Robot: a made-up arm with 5 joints. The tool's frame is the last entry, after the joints.
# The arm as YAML. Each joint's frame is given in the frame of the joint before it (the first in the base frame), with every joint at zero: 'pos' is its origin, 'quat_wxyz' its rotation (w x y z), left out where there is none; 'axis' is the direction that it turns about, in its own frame. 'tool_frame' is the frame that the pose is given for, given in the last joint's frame.
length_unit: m
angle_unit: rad
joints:
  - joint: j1
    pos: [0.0, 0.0, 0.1]
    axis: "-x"
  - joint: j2
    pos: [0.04, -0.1, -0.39]
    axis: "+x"
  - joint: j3
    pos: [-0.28, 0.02, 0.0]
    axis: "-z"
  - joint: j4
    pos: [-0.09, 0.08, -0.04]
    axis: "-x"
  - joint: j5
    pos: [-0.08, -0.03, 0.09]
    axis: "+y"
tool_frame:
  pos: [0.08, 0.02, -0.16]
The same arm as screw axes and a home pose.
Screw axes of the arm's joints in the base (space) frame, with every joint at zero. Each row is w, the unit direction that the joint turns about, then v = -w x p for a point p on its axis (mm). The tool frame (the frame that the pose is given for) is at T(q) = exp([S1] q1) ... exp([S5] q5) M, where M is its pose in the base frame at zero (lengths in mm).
S1: w -1 0 0 v 0 -100 0
S2: w 1 0 0 v 0 -290 100
S3: w 0 0 -1 v 80 -240 0
S4: w -1 0 0 v 0 330 0
S5: w 0 1 0 v 240 0 -410
M =
1 0 0 -330
0 1 0 -10
0 0 1 -400
0 0 0 1

